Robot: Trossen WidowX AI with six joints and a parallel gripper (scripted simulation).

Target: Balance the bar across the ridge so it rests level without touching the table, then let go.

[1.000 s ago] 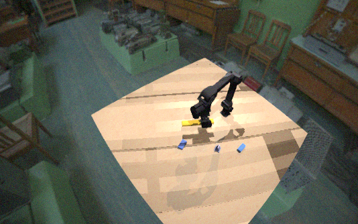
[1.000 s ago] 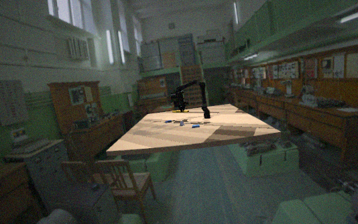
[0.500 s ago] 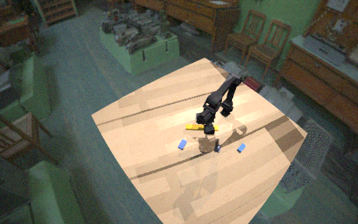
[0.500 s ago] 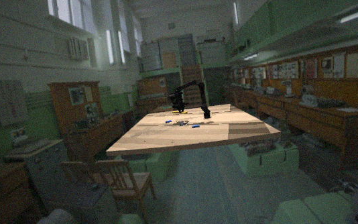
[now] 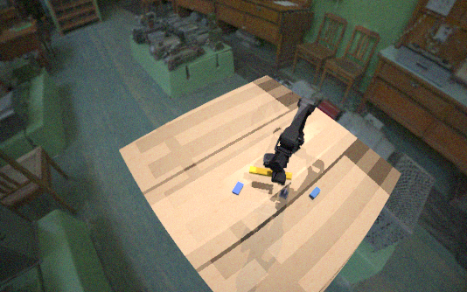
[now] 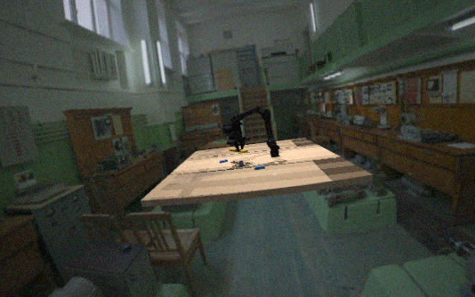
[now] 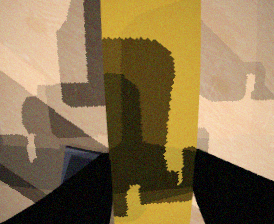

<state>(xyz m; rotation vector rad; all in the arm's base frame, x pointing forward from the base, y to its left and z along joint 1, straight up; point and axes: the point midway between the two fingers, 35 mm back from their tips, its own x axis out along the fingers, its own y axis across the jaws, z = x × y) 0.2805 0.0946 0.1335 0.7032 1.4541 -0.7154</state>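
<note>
The ridge lies 80 mm to the left of my gripper tip and 60 mm below it. Also, from my gripper tip: bar: 20 mm to the right, 20 mm ahead.
</note>
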